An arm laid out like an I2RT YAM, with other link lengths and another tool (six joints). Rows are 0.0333 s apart.
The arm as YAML. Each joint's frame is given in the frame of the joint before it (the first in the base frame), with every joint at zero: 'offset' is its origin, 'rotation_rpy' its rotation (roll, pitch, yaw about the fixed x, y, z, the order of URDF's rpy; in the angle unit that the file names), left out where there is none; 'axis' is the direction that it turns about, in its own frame. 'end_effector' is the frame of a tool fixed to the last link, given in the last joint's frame.
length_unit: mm
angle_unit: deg
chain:
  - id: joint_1
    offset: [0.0, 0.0, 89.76]
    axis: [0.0, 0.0, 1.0]
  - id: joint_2
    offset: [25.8, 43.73, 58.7]
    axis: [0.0, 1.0, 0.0]
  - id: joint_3
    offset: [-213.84, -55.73, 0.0]
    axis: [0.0, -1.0, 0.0]
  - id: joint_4
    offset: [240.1, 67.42, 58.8]
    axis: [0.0, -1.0, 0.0]
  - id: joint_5
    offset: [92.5, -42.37, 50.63]
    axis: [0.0, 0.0, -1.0]
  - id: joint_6
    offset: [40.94, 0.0, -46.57]
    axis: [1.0, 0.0, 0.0]
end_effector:
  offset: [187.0, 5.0, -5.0]
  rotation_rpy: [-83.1, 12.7, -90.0]
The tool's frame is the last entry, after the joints.
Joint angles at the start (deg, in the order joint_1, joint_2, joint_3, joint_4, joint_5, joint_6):
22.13, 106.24, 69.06, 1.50, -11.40, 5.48
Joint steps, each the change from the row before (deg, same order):
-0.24, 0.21, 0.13, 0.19, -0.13, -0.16
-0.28, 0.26, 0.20, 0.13, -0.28, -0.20
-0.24, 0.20, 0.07, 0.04, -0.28, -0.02
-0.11, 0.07, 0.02, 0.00, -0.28, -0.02
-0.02, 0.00, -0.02, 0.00, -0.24, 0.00
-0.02, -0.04, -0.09, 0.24, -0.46, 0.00
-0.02, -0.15, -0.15, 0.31, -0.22, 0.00
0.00, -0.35, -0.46, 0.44, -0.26, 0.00
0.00, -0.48, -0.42, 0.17, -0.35, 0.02
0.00, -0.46, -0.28, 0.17, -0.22, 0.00
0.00, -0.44, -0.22, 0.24, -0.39, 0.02
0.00, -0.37, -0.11, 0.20, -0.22, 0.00
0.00, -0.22, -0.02, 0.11, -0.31, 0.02
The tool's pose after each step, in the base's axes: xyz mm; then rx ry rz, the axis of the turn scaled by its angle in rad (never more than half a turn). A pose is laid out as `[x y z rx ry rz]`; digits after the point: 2 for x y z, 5 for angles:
[503.96 271.40 71.52 -1.57755 1.36714 -0.35421]
[505.66 270.24 71.45 -1.57695 1.36488 -0.35431]
[506.39 269.12 70.46 -1.57630 1.36665 -0.35124]
[506.31 269.08 70.12 -1.57662 1.36601 -0.34708]
[505.81 269.66 70.08 -1.57723 1.36435 -0.34275]
[505.27 271.15 71.04 -1.57606 1.35802 -0.33599]
[505.31 271.86 72.71 -1.57297 1.35236 -0.33453]
[504.36 272.56 74.27 -1.57000 1.34578 -0.33230]
[502.76 273.39 76.25 -1.56812 1.33991 -0.32751]
[502.04 274.01 79.13 -1.56485 1.33342 -0.32618]
[501.36 275.35 82.74 -1.56060 1.32421 -0.32244]
[501.33 276.24 86.34 -1.55617 1.31629 -0.32198]
[501.07 277.41 88.94 -1.55339 1.30971 -0.31858]

